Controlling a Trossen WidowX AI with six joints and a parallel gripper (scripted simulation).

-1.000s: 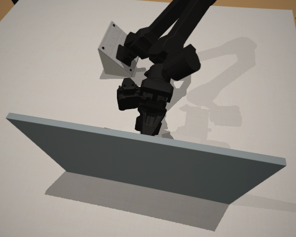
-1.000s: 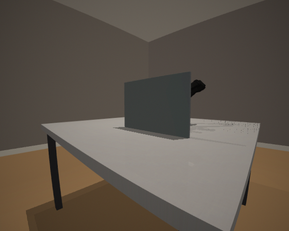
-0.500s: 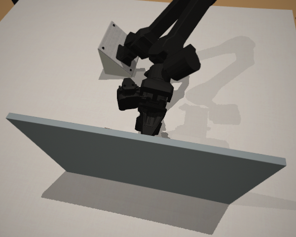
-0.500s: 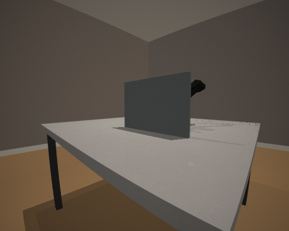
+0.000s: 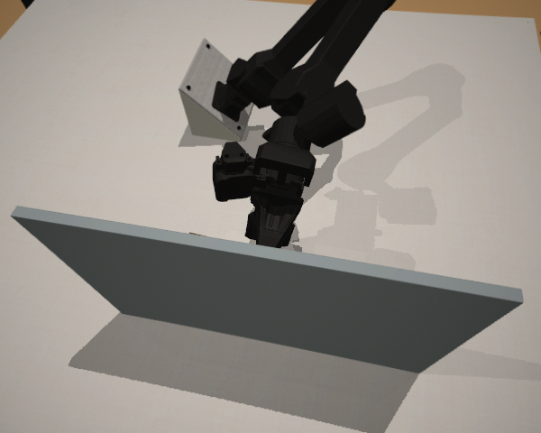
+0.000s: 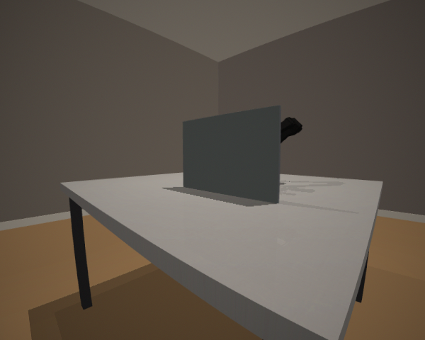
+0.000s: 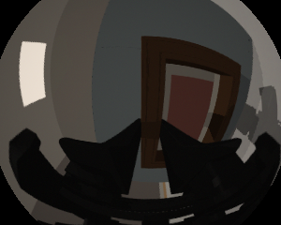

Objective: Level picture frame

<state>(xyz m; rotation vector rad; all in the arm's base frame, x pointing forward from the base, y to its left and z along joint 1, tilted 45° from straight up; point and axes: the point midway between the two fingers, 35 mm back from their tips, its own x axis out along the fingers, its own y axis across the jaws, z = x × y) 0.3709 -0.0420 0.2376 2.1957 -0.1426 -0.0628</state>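
My gripper tip is 1 cm to the left of the picture frame and 5 cm above it. The rest, counted from my gripper tip: wall panel 2 cm ahead, 1 cm to the right, 7 cm below.
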